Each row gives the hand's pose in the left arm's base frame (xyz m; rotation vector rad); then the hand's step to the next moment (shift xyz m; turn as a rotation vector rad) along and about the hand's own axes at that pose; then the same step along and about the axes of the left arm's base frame.
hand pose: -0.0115 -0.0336 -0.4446 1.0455 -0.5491 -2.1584
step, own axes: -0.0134 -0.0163 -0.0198 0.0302 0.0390 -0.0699
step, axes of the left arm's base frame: 0.0157 0.0193 -0.0147 0.0573 -0.0542 -0.0330
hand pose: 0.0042 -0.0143 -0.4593 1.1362 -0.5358 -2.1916
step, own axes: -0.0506 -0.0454 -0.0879 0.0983 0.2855 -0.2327
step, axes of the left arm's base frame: 0.0809 0.0609 -0.0457 0.2428 -0.2934 -0.0162
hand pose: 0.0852 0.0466 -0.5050 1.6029 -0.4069 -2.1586
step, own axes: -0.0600 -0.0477 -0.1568 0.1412 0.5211 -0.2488
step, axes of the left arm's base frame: 0.1573 0.0734 -0.0183 0.2846 -0.5192 0.0537
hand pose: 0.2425 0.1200 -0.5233 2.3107 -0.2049 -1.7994
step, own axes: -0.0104 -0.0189 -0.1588 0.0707 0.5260 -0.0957
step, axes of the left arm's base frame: 0.1510 0.0328 0.0425 0.1189 -0.5191 0.0852
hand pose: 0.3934 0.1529 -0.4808 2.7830 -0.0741 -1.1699
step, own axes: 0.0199 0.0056 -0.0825 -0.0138 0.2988 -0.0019
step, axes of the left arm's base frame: 0.0729 0.0003 0.0439 -0.0077 -0.2948 0.0502
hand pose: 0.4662 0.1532 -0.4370 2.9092 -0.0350 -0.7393
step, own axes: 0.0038 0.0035 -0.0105 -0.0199 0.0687 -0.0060
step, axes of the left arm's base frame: 0.0084 -0.0023 0.0078 -0.0138 -0.0661 0.0243
